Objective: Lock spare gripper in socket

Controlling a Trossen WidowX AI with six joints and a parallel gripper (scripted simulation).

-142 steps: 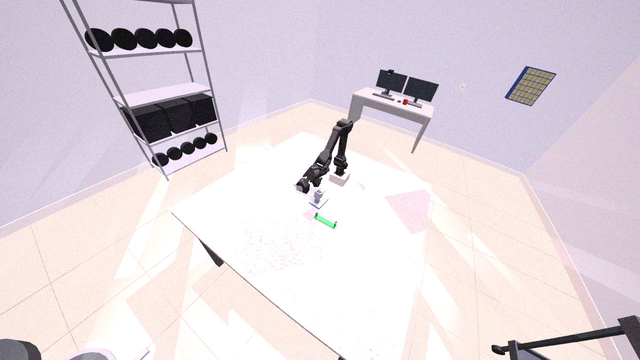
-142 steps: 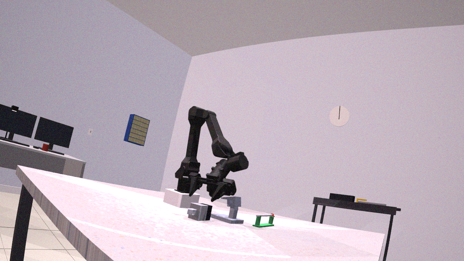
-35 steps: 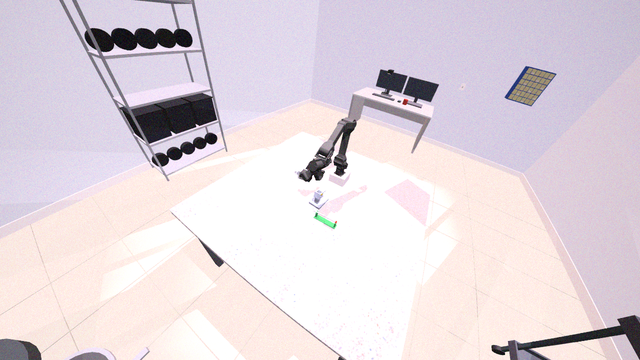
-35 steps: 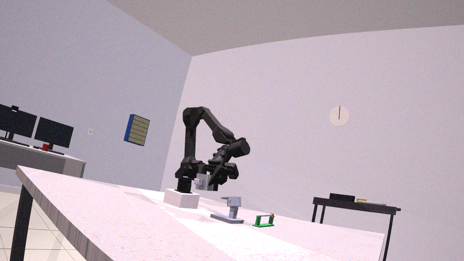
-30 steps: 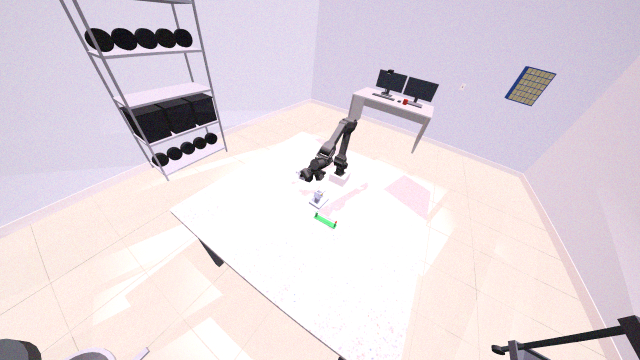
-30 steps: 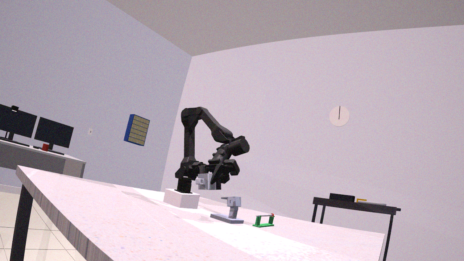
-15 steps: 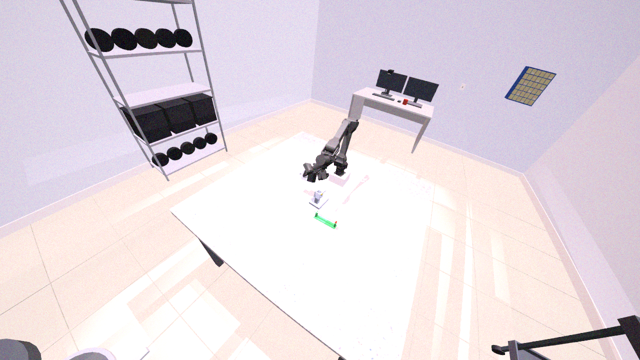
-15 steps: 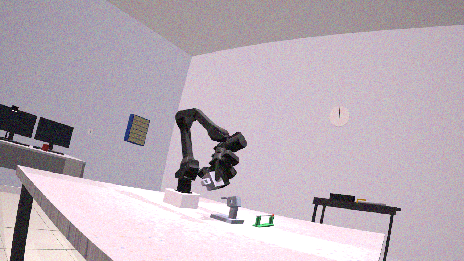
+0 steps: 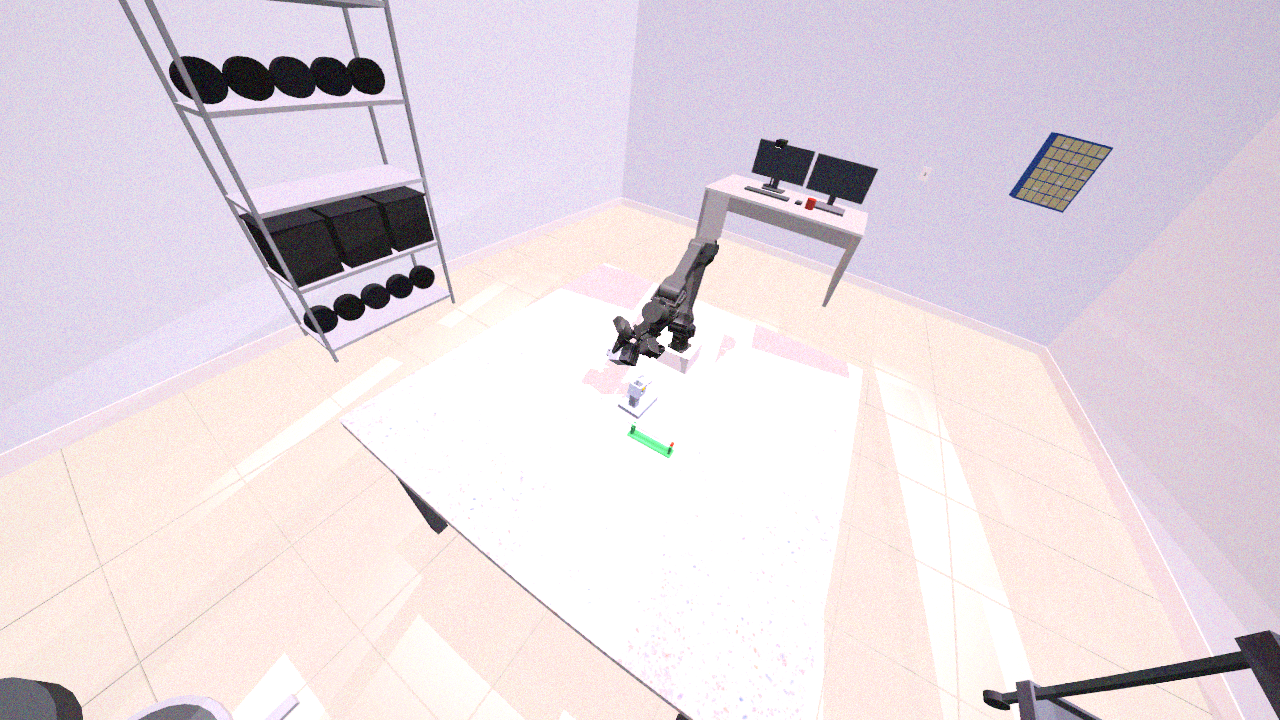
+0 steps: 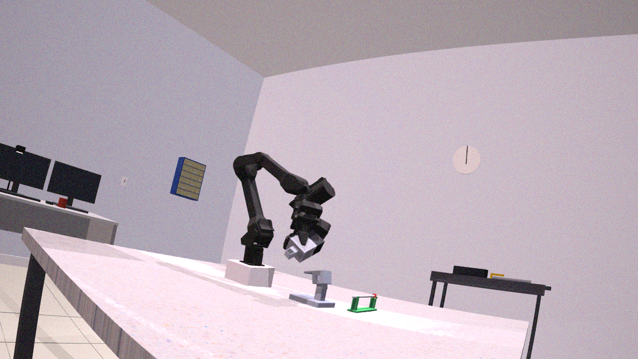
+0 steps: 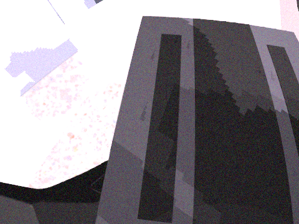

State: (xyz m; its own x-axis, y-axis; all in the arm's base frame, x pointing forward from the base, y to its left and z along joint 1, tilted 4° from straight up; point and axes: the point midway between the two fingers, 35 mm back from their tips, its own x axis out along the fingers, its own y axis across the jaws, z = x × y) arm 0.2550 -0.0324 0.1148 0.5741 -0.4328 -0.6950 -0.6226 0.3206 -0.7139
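Right now my gripper tip is 9 cm to the right of the grey mount and 10 cm above it. Also, from my gripper tip: spare gripper (1 cm behind, 1 cm to the left, 1 cm above); cradle (8 cm ahead, 22 cm to the left, 12 cm below).
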